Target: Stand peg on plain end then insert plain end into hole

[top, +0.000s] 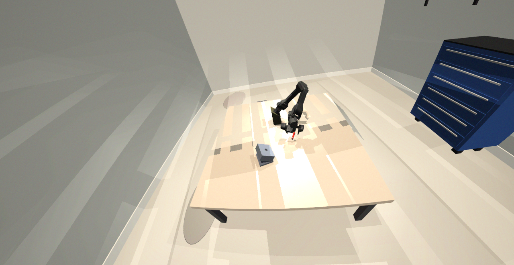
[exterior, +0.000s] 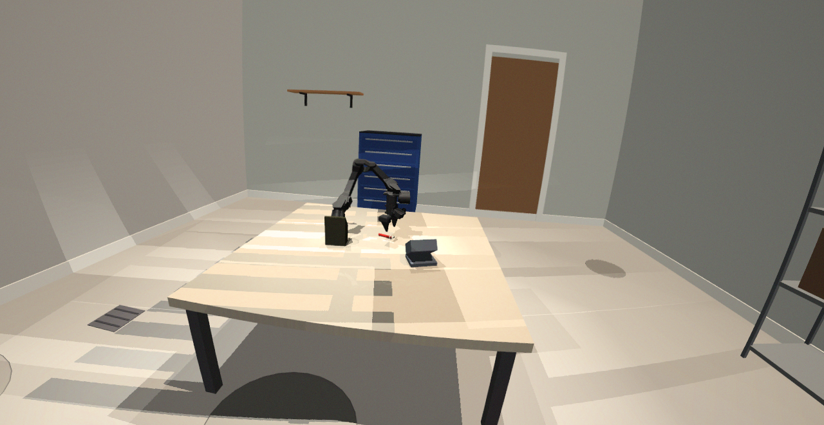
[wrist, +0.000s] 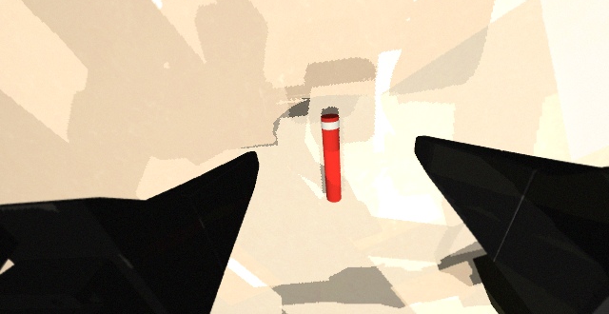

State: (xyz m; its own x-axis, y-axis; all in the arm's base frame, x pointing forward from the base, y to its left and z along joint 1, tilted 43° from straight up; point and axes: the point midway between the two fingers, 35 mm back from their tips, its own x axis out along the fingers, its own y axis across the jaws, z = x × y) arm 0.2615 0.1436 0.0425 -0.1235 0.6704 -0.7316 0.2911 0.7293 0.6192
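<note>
My gripper tip is now 2 cm past the red peg and 5 cm above it. Round my gripper tip: grey sloped panel 19 cm ahead, 23 cm to the right, 1 cm above.
</note>
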